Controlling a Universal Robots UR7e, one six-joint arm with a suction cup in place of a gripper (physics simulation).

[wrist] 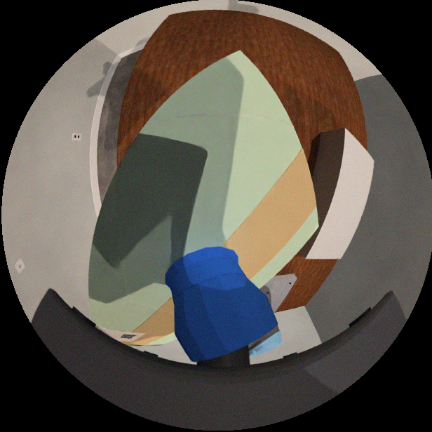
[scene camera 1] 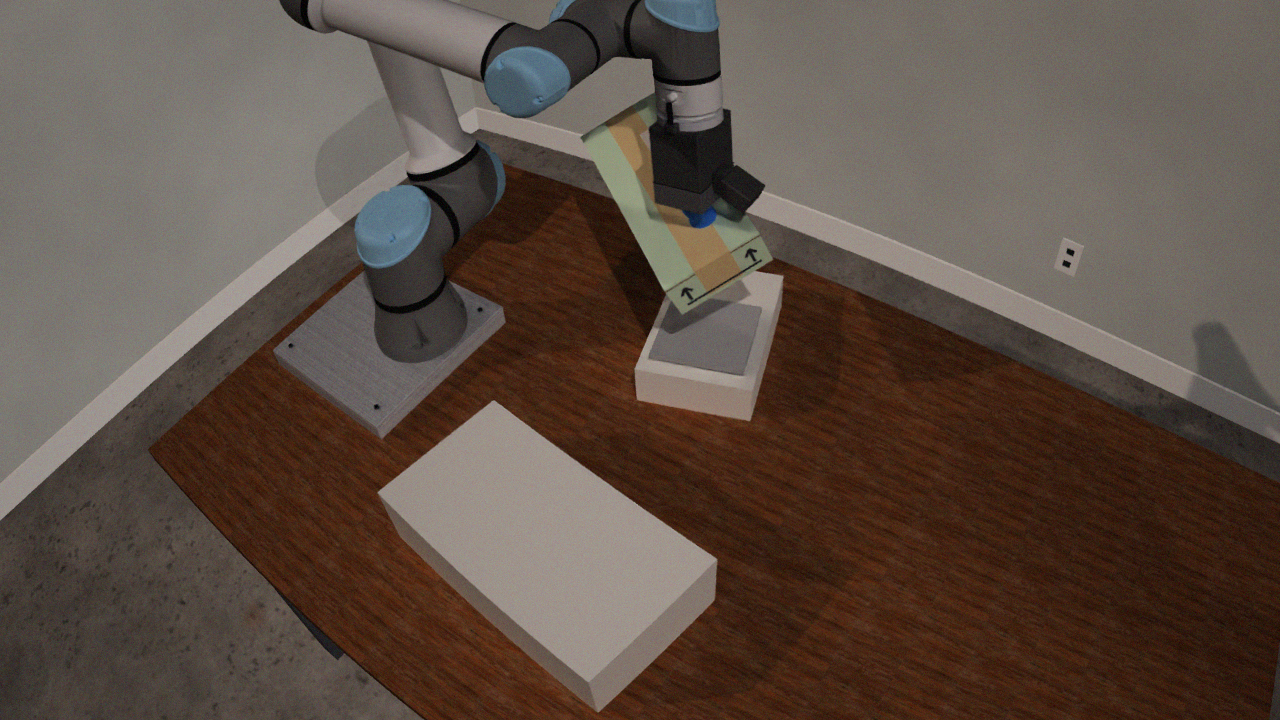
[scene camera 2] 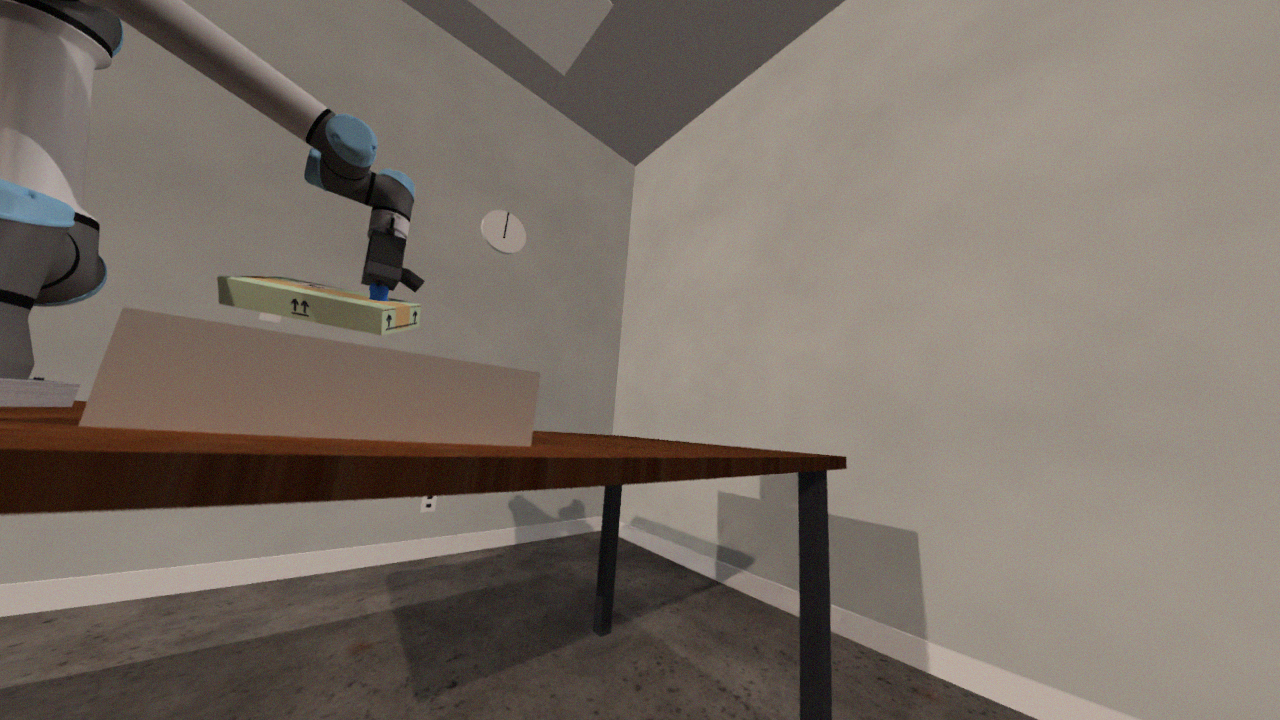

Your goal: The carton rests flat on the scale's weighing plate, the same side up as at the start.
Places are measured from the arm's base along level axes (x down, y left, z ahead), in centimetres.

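Where they show: hand, its tool point: (scene camera 1: 697, 226) (scene camera 2: 377, 302); arm's base, origin of its link: (scene camera 1: 421, 327).
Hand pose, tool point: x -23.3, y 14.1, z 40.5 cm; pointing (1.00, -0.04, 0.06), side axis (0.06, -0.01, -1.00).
Observation:
Things, the pixels of their centre, and the offset from my tool point. Level surfaces: height alone.
- pale green carton, middle of its body: (scene camera 1: 668, 190) (scene camera 2: 327, 303) dx +1.3, dy +6.8, dz -8.2 cm
- white scale, middle of its body: (scene camera 1: 714, 330) dx +22.7, dy +6.0, dz -0.9 cm
- grey weighing plate, middle of its body: (scene camera 1: 707, 331) dx +19.2, dy +2.1, dz +0.2 cm
- large white block, middle of its body: (scene camera 1: 540, 550) (scene camera 2: 377, 396) dx +21.7, dy -36.9, dz +0.1 cm
- brown table, height of its surface: dx +26.6 cm
My suction cup (scene camera 1: 700, 217) (scene camera 2: 378, 293) (wrist: 202, 257) is on the top face of the pale green carton (scene camera 1: 657, 241) (scene camera 2: 340, 308) (wrist: 265, 125), off-centre toward one end, and holds it in the air. The carton's orange-taped face is up, and the arrows on its end point upward. The carton is tilted, not level. In scene camera 1 its arrow-marked end hangs over the back part of the white scale (scene camera 1: 693, 385), apart from the grey weighing plate (scene camera 1: 707, 340). The carton hides part of the scale there. The scale cannot be made out in the other two views.
A large white block (scene camera 1: 546, 537) (scene camera 2: 313, 385) (wrist: 345, 200) lies on the brown table (scene camera 1: 939, 501) (scene camera 2: 680, 456) (wrist: 280, 40), in front of the scale in scene camera 1. The arm's grey base plate (scene camera 1: 331, 358) is left of the scale. Walls stand behind the table.

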